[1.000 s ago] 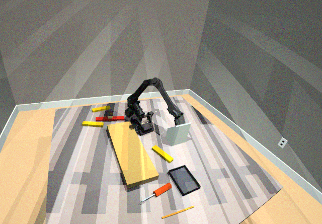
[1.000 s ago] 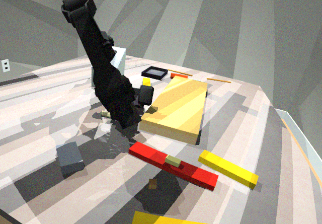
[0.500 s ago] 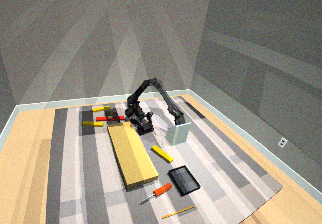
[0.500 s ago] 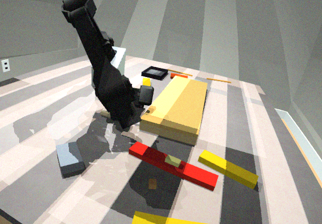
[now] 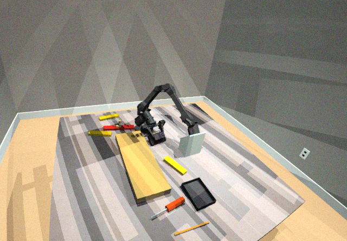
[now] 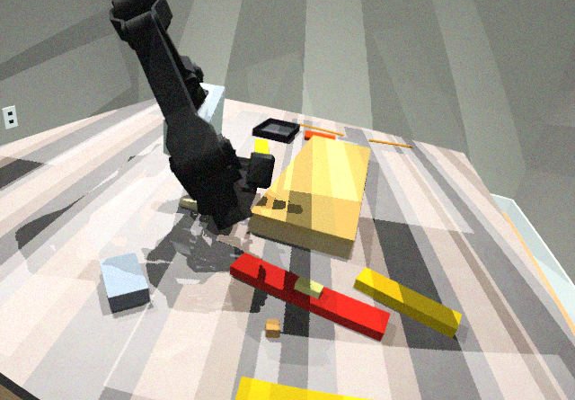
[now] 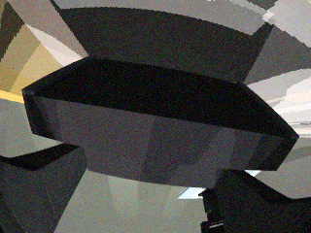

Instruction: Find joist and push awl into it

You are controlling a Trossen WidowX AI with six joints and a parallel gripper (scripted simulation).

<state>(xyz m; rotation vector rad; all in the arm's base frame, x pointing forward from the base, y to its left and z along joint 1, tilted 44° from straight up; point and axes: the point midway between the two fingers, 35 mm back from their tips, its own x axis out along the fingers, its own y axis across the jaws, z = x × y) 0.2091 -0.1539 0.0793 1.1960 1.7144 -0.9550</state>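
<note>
The stud finder is 1 cm behind my gripper tip. Round my gripper tip: awl 9 cm to the right, 5 cm below, 3 cm ahead; then red level 25 cm ahead, 22 cm to the right, 5 cm below; then grey-blue block 33 cm to the right, 5 cm below, 2 cm ahead.
</note>
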